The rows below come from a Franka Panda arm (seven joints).
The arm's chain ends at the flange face. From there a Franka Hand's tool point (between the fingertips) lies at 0.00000 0.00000 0.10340 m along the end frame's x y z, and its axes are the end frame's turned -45 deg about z.
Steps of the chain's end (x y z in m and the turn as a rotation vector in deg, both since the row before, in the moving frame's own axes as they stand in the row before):
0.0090, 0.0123, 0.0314, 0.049, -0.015, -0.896
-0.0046, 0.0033, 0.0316, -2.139, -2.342, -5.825
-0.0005, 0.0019, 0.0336, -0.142, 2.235, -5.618
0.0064, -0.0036, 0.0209, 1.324, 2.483, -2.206
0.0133, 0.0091, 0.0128, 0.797, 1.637, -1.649
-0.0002, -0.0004, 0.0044, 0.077, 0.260, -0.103
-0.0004, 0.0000, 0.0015, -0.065, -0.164, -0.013
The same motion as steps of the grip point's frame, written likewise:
-0.0023, 0.0150, 0.0314, 0.045, 0.024, -0.896
-0.0113, -0.0009, 0.0314, 0.144, -3.169, -5.825
0.0011, 0.0039, 0.0335, -1.681, 1.480, -5.618
0.0120, 0.0034, 0.0208, -0.820, 2.692, -2.206
0.0061, 0.0169, 0.0127, -0.594, 1.721, -1.649
0.0006, -0.0002, 0.0044, -0.129, 0.238, -0.103
-0.0006, -0.0004, 0.0015, 0.070, -0.162, -0.013

